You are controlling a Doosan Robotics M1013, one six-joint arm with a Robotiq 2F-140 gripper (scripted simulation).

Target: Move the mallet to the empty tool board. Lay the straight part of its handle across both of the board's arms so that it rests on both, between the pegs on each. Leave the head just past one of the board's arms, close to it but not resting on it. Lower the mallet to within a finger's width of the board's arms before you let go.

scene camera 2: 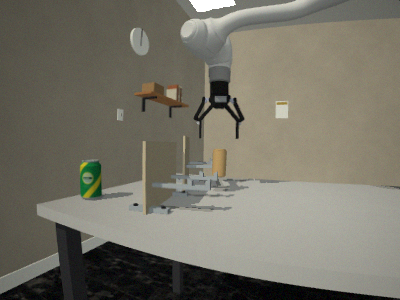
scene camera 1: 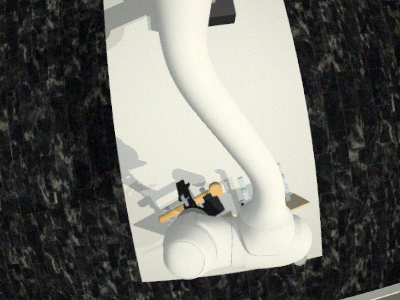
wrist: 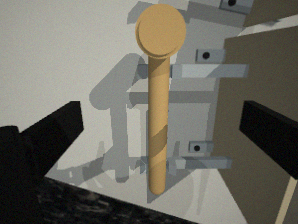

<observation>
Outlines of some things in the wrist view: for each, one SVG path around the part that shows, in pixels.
My gripper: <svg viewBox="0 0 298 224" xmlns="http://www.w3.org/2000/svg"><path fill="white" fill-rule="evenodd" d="M244 101L239 130L289 175L298 180L298 122L255 101ZM80 101L70 101L20 133L18 127L14 125L0 127L0 224L45 224L32 178L33 180L42 180L83 132L84 125Z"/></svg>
A wooden mallet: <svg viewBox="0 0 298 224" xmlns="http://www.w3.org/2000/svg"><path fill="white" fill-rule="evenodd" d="M168 4L154 4L146 8L139 16L135 26L137 44L148 55L148 186L150 192L155 195L164 192L166 181L170 57L179 51L186 37L186 25L183 16L176 8Z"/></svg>
</observation>
